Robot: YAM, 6 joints.
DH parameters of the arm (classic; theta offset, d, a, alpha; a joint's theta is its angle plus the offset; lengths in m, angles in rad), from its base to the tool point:
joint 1: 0 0.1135 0.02 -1.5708
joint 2: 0 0 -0.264 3.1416
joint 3: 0.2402 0 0.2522 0
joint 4: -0.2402 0 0.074 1.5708
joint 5: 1.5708 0 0 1.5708
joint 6: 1.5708 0.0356 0 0
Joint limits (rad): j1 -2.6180..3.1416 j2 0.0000..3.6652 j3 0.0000..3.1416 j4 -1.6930..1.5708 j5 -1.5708..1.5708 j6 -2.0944..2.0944
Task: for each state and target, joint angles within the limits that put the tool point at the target. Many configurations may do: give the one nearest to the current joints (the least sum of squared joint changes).
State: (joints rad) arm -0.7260 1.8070 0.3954 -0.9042 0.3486 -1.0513
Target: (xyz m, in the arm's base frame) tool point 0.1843 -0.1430 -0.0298
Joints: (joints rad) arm -0.6135 2.3307 0.8461 -0.5648 0.3088 -1.0513
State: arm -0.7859 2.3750 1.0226 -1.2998 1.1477 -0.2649
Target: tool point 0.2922 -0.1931 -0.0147
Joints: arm -0.4914 2.5816 1.4459 -1.0686 1.1411 -0.2649
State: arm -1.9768 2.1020 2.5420 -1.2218 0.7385 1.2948
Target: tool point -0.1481 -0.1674 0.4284
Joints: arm -2.1932 1.4650 1.8616 -1.6930 0.6930 1.2948
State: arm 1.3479 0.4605 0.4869 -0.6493 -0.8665 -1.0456
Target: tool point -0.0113 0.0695 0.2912
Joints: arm 1.3318 0.2573 0.6137 -0.6848 -0.8796 -1.0456
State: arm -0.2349 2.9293 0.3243 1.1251 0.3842 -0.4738
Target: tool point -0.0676 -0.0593 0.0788
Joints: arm 0.4784 3.5884 0.0000 0.1734 0.6492 -0.4738
